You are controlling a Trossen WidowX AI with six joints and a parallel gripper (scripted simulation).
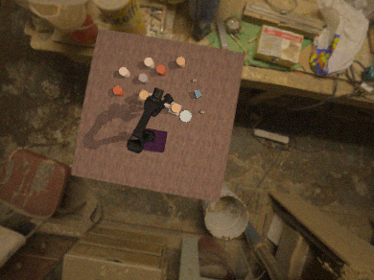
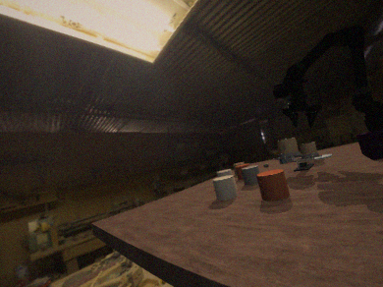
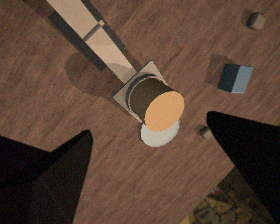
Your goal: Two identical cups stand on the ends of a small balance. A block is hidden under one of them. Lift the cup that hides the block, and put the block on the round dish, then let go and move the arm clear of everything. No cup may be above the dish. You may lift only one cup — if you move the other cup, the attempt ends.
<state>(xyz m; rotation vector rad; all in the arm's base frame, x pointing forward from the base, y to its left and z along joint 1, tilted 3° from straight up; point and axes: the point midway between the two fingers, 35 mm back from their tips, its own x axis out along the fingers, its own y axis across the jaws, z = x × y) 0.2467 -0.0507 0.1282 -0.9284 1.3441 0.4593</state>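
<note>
The grey block is 2 cm ahead of my gripper tip, 6 cm to the right of it and 13 cm below it. Round my gripper tip: white round dish 2 cm behind, 16 cm to the right, 17 cm below; then balance beam 3 cm ahead, 7 cm to the left, 14 cm below; then small blue block 19 cm ahead, 21 cm to the right, 16 cm below.
</note>
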